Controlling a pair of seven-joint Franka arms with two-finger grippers.
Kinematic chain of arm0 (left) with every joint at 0, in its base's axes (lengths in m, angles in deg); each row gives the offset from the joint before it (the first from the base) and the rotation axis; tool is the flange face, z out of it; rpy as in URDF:
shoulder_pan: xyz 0 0 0.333 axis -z
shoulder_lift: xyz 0 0 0 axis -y
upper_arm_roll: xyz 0 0 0.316 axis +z
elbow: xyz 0.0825 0 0 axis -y
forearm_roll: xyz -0.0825 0 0.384 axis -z
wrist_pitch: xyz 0 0 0 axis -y
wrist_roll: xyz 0.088 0 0 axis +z
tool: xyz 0 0 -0.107 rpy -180 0 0
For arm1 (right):
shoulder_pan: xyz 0 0 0.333 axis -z
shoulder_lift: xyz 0 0 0 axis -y
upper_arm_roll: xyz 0 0 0.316 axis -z
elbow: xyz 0.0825 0 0 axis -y
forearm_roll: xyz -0.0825 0 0.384 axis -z
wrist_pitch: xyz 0 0 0 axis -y
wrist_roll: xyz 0.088 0 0 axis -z
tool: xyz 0 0 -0.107 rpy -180 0 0
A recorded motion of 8 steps. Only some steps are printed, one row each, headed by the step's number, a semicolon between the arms.
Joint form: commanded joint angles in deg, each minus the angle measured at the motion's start. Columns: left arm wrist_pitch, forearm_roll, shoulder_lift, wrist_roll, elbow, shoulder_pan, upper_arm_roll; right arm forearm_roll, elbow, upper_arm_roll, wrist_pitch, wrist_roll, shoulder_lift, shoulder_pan.
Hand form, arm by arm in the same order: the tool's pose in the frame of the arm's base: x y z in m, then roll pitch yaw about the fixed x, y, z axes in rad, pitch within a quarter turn. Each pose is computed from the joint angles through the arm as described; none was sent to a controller.
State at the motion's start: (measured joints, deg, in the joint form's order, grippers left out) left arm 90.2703 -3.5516 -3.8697 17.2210 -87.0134 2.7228 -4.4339; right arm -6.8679 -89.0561 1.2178 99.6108 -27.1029 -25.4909 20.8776
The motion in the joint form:
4: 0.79 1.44 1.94 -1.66 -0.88 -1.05 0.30; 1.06 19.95 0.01 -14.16 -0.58 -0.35 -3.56
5: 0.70 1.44 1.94 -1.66 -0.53 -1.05 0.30; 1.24 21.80 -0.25 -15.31 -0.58 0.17 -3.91
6: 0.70 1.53 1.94 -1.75 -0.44 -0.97 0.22; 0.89 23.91 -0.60 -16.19 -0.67 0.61 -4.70
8: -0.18 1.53 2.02 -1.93 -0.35 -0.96 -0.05; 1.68 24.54 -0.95 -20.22 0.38 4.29 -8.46
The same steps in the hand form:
4: 0.5647 -0.0528 0.6248 -3.1142 -0.0301 0.1696; 0.6406 -0.1995 0.5110 -2.9826 0.1034 0.1687
5: 0.5646 -0.0528 0.6275 -3.1154 -0.0345 0.1697; 0.6405 -0.1928 0.5305 -2.9935 0.0850 0.1802
6: 0.5645 -0.0545 0.6283 -3.1174 -0.0355 0.1654; 0.6425 -0.1795 0.5515 -2.9994 0.0549 0.2022
8: 0.5622 -0.0570 0.6284 -3.1141 -0.0235 0.1578; 0.6304 -0.1300 0.5932 -3.0128 0.0580 0.2607

